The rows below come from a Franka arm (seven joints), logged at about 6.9 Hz.
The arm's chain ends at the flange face. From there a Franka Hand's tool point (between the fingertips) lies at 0.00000 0.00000 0.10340 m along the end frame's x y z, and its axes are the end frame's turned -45 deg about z.
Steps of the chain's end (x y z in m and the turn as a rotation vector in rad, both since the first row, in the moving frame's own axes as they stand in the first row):
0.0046, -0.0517, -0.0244, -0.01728, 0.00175, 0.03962
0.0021, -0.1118, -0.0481, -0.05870, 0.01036, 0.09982
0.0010, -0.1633, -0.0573, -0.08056, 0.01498, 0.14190
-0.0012, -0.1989, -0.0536, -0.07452, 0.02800, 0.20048
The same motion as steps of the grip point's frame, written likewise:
0.0386, -0.0319, -0.0244, -0.01346, -0.01098, 0.03962
0.0768, -0.0727, -0.0483, -0.04883, -0.03418, 0.09982
0.1109, -0.1081, -0.0576, -0.06756, -0.04637, 0.14190
0.1357, -0.1344, -0.0539, -0.07249, -0.03289, 0.20048

